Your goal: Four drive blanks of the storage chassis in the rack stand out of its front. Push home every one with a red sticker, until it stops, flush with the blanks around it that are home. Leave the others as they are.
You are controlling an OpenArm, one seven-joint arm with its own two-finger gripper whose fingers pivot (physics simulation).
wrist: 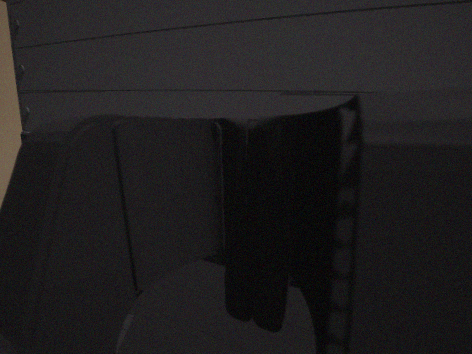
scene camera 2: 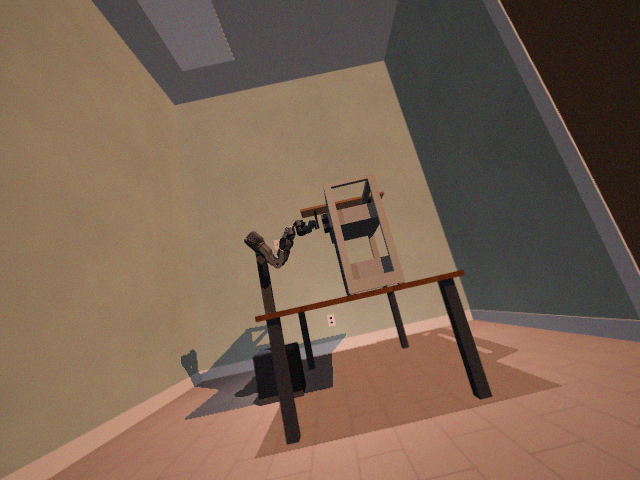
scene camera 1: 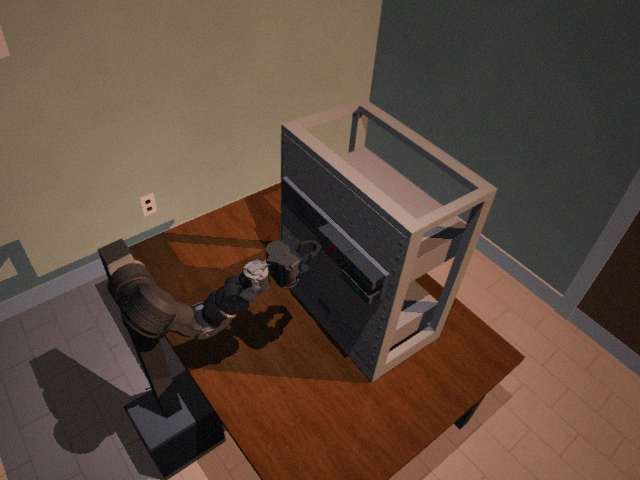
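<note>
The storage chassis sits in the rack. In scene camera 1, a small red mark shows on its front, right of the gripper. A blank with a blue sticker and, lower, one with a green sticker stand further right. How far the red-stickered blanks stand out cannot be told. My gripper is shut and empty, close in front of the chassis, left of the red mark; contact cannot be told. No stickers show in the dark wrist view.
Grey panels cover the rack front above the chassis. A large dark panel lies below it. The rack stands on a wooden table. The arm reaches in from a post beside the table's edge.
</note>
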